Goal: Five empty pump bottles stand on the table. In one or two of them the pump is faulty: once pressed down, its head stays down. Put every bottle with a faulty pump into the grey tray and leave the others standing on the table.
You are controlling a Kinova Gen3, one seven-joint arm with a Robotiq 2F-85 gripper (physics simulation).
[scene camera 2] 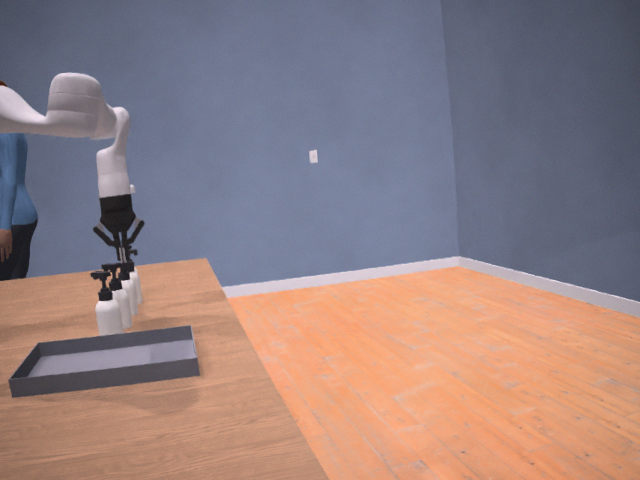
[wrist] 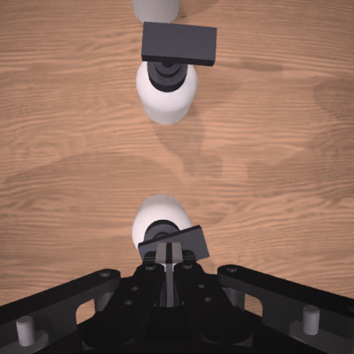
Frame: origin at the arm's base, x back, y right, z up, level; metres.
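Seen in the pictures: gripper, between the fingertips: (scene camera 2: 123, 262).
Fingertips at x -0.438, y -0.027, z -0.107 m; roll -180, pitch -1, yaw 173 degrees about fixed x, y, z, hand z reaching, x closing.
A point is followed by its place in that frame.
White bottles with black pump heads stand upright in a row in the scene view; four can be made out, partly overlapping. The nearest bottle (scene camera 2: 109, 316) @(x -0.385, y 0.206, z -0.177 m) has its head (scene camera 2: 100, 275) @(x -0.379, y 0.190, z -0.097 m) raised on a visible stem. My gripper (scene camera 2: 122, 259) @(x -0.438, y -0.027, z -0.107 m) (wrist: 169, 257) is shut and empty, pointing down over a bottle (wrist: 161, 214) farther along the row. Its fingertips are at or just above that bottle's pump head (wrist: 196, 242), which looks low; contact cannot be told. In the wrist view another bottle (wrist: 167, 102) has a raised head (wrist: 179, 43); part of a third bottle (wrist: 156, 9) shows above it.
The grey tray (scene camera 2: 108, 378) @(x -0.367, y 0.448, z -0.218 m) lies in front of the nearest bottle, with no bottle in it. The right edge of the wooden table (scene camera 2: 232, 403) @(x -0.525, y 0.597, z -0.232 m) runs beside the tray. A person in blue (scene camera 2: 20, 191) stands behind the table at the left.
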